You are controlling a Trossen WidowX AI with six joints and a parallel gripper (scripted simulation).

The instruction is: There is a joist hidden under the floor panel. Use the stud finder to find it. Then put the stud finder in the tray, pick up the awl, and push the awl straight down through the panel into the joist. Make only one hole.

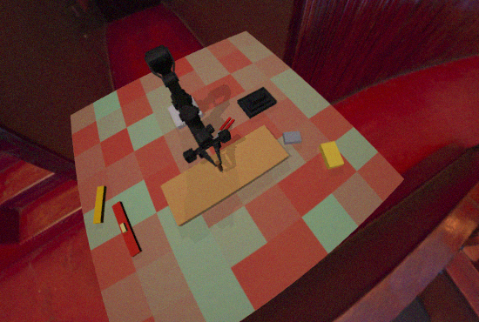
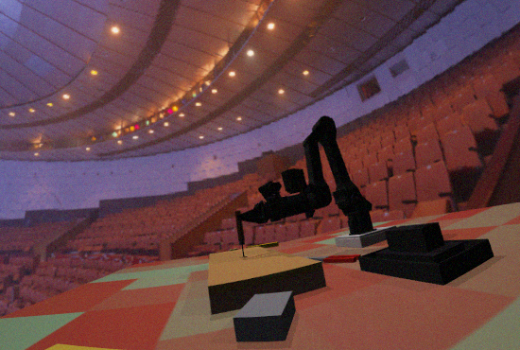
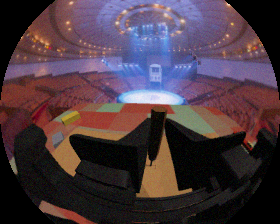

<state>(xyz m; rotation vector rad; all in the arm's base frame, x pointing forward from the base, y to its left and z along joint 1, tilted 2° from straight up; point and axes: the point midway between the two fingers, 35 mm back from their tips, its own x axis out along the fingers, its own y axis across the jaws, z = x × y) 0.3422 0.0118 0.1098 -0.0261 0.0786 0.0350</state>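
Right now the awl is 60 mm below my gripper tip. The rest, counted from my gripper tip: grey block: 350 mm to the left, 130 mm below, 10 mm ahead; black tray: 320 mm to the left, 250 mm behind, 130 mm below; stud finder: 340 mm to the left, 250 mm behind, 100 mm below.
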